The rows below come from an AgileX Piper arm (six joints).
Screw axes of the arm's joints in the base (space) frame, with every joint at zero. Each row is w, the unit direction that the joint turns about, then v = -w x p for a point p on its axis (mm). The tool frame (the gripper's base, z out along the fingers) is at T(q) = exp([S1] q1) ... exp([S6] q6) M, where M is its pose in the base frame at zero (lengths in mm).
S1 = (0, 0, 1, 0, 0, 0)
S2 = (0, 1, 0, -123, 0, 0)
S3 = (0, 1, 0, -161.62, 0, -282.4)
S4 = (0.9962, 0, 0.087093, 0, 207.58, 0)
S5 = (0, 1, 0, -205.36, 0, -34.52)
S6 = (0.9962, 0, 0.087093, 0, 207.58, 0)
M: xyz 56.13 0 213.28 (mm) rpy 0 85.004 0 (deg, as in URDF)
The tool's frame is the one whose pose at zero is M.
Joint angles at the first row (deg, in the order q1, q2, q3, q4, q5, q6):
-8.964, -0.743, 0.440, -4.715, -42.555, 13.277
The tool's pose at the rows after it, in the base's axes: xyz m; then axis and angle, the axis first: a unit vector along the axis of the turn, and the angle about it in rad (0 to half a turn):
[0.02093 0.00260 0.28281 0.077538 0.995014 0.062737 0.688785]
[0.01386 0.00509 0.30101 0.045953 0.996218 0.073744 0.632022]
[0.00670 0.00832 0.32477 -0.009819 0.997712 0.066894 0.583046]
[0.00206 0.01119 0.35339 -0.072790 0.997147 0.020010 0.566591]
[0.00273 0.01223 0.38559 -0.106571 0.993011 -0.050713 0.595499]
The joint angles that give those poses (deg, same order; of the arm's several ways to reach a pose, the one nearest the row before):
-8.960, -0.762, -1.763, -5.352, -43.364, 14.126
-8.962, -0.389, -5.229, -6.563, -43.710, 15.011
-8.962, 0.984, -10.056, -8.523, -43.378, 15.754
-8.960, 3.629, -16.336, -10.965, -41.082, 15.893
-8.966, 7.750, -23.877, -13.399, -36.375, 15.678

